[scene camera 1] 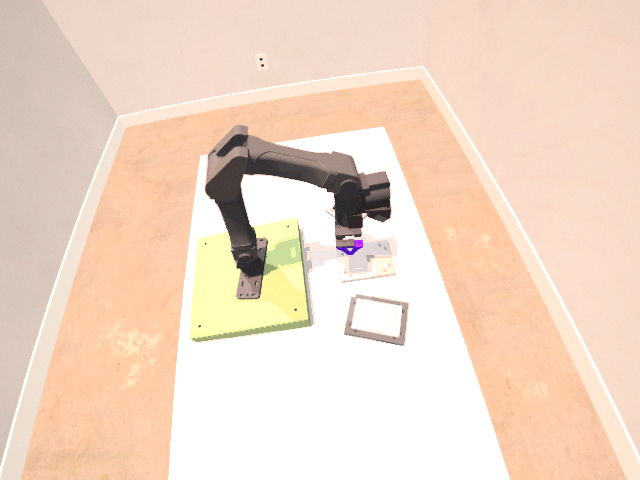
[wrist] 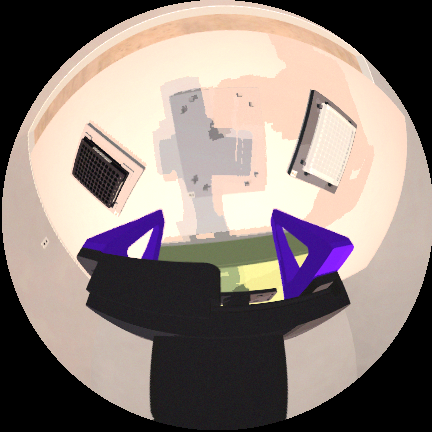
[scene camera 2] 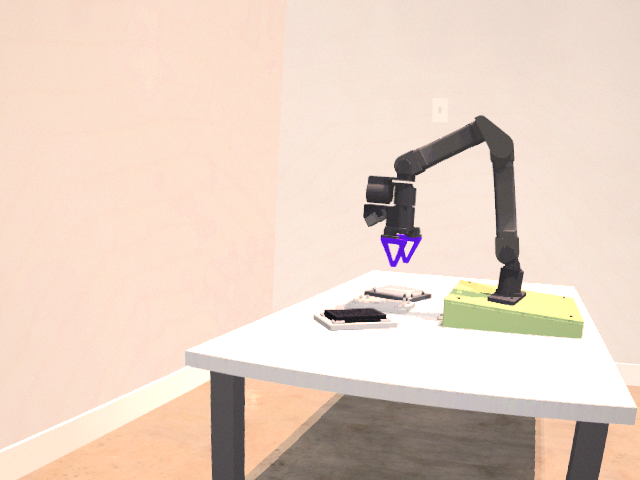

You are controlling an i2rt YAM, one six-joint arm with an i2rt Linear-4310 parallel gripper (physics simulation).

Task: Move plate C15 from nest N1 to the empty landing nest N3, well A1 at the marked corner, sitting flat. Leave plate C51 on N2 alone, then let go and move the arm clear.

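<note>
My gripper (scene camera 1: 350,250) (scene camera 2: 400,264) (wrist: 217,214) is open, its purple fingers wide apart with nothing between them. It hangs high over the area of the empty light nest (scene camera 1: 368,279) (scene camera 2: 379,304) (wrist: 257,150), which is the landing nest N3. A black well plate (scene camera 2: 354,314) (wrist: 100,172) sits in a light nest (scene camera 2: 361,325) (wrist: 131,177), left in the wrist view; the arm mostly hides it in scene camera 1. A white well plate (scene camera 1: 377,316) (scene camera 2: 398,290) (wrist: 330,145) sits in a dark grey nest (scene camera 1: 374,338) (scene camera 2: 421,296) (wrist: 303,135), right in the wrist view. Plate labels are unreadable.
The arm stands on a yellow-green base block (scene camera 1: 222,289) (scene camera 2: 511,322) (wrist: 250,277) beside the nests. All stand on a white table (scene camera 1: 310,413) (scene camera 2: 413,361). The arm's shadow falls across the empty nest. Walls surround the floor beyond the table.
</note>
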